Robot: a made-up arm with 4 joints.
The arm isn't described. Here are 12 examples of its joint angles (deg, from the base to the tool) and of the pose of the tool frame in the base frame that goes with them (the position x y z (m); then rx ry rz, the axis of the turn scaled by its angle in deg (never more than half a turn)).
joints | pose
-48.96 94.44 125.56 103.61 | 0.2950 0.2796 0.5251 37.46 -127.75 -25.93
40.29 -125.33 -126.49 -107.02 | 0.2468 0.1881 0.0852 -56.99 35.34 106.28
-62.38 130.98 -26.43 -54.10 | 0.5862 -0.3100 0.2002 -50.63 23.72 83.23
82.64 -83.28 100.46 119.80 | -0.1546 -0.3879 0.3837 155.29 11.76 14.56
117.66 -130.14 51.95 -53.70 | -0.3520 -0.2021 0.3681 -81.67 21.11 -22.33
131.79 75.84 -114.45 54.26 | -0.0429 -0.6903 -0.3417 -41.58 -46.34 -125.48
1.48 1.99 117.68 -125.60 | 0.2699 -0.1740 0.0072 75.23 -59.99 119.76
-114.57 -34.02 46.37 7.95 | 0.4317 -0.4134 0.4985 24.86 -150.48 -50.00
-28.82 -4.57 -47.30 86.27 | -0.2211 -0.4752 -0.4186 -82.61 17.44 10.92
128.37 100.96 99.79 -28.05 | -0.1329 0.4333 0.0354 119.17 10.89 -49.15
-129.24 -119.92 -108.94 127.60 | -0.0132 0.4656 -0.0971 -12.84 -49.46 12.66
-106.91 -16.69 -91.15 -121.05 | 0.0485 -0.0699 -0.1716 136.61 -6.94 19.12
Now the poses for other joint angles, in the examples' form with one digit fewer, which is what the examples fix.
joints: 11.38 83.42 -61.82 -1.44
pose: 0.154 -0.736 -0.241 -36.6 60.0 79.1
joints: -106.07 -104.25 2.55 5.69
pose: 0.686 0.141 0.184 87.6 -69.0 -74.7
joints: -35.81 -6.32 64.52 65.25
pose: 0.561 -0.515 -0.014 -48.7 -84.3 -62.7
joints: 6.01 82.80 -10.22 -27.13
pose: 0.107 -0.348 -0.552 19.0 32.6 78.0
